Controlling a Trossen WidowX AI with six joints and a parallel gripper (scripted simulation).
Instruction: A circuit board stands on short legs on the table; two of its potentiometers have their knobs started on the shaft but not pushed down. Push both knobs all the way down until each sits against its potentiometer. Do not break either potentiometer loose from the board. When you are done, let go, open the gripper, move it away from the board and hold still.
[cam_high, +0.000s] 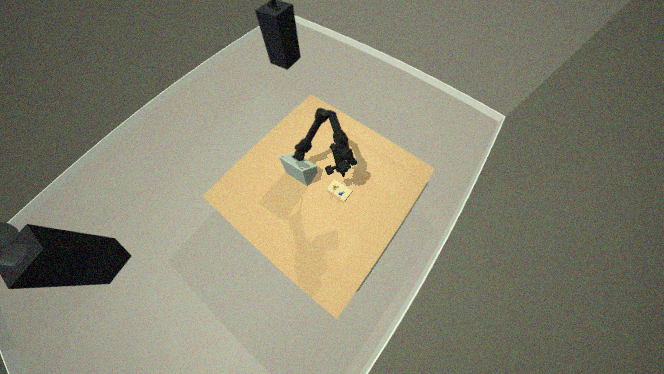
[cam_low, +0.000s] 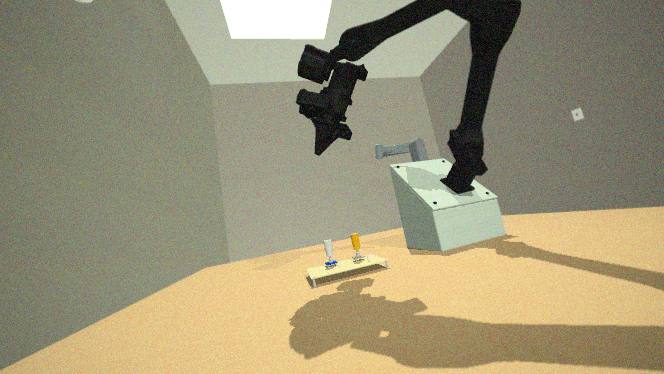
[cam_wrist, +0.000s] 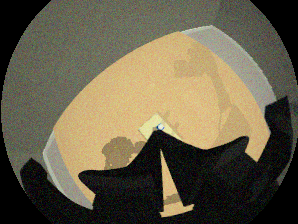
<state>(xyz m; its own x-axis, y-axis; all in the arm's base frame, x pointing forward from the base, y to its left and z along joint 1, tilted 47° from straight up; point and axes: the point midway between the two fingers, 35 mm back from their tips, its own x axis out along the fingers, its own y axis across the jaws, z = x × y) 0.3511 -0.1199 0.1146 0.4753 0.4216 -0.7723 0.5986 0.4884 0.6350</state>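
The orange knob lies 6 cm behind my gripper tip, 1 cm to the right of it and 20 cm below it.
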